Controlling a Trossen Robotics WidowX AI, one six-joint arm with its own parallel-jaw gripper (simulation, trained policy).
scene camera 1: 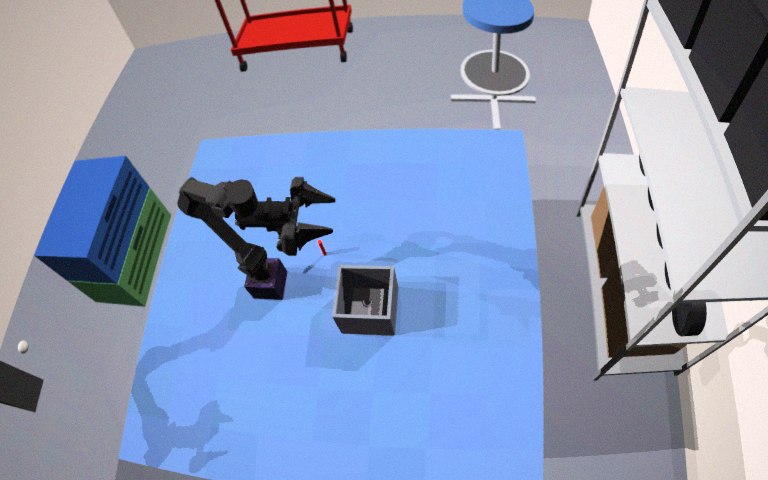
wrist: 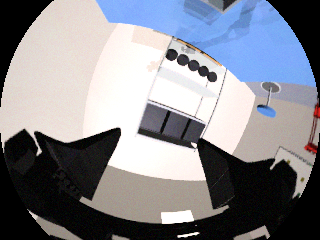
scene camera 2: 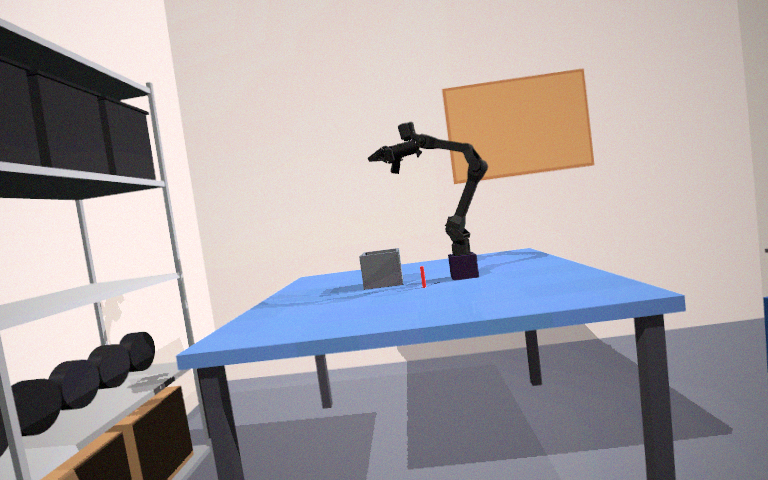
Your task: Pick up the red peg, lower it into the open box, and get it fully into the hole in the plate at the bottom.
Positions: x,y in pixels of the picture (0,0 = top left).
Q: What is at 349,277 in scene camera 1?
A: A grey box.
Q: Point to a grey box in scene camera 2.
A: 382,268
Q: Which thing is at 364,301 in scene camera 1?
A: A plate.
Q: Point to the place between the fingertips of my gripper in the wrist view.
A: At 160,137
